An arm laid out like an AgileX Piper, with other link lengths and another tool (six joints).
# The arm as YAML. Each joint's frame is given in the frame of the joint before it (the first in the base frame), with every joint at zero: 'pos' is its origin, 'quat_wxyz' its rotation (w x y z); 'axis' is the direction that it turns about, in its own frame. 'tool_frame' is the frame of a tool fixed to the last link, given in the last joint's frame.
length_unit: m
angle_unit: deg
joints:
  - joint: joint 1
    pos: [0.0, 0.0, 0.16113]
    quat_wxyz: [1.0, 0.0, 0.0, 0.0]
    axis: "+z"
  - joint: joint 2
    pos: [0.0, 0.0, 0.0]
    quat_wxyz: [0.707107, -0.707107, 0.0, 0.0]
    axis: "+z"
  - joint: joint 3
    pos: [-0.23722, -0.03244, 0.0]
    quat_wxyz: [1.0, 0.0, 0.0, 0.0]
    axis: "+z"
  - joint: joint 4
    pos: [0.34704, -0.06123, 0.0]
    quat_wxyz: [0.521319, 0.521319, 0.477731, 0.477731]
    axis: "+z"
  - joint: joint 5
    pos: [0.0, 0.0, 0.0]
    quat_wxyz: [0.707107, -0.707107, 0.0, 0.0]
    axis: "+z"
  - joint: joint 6
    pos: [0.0, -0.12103, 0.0]
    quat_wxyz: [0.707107, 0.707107, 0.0, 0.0]
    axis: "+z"
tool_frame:
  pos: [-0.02, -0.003, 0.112]
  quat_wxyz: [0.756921, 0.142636, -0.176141, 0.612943]
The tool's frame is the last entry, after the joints.
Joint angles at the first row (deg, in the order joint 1, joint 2, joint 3, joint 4, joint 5, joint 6):
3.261 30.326 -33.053 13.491 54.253 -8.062
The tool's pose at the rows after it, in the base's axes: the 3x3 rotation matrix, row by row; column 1 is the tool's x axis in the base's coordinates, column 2 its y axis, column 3 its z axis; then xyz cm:
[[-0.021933 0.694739 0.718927], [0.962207 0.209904 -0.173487], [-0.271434 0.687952 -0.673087]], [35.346 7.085 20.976]
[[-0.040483 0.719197 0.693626], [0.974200 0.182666 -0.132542], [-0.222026 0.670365 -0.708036]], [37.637 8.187 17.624]
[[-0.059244 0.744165 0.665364], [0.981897 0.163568 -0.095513], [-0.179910 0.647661 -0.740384]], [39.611 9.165 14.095]
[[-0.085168 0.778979 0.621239], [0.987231 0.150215 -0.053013], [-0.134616 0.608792 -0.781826]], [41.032 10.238 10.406]
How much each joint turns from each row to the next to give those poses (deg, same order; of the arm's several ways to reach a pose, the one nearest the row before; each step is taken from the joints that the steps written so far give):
0.001 9.579 -1.334 4.461 -5.266 -2.010
0.000 8.955 -0.254 5.921 -5.934 -4.312
0.000 9.458 -1.072 6.809 -4.965 -5.970
0.000 9.815 -2.172 7.374 -2.573 -6.650

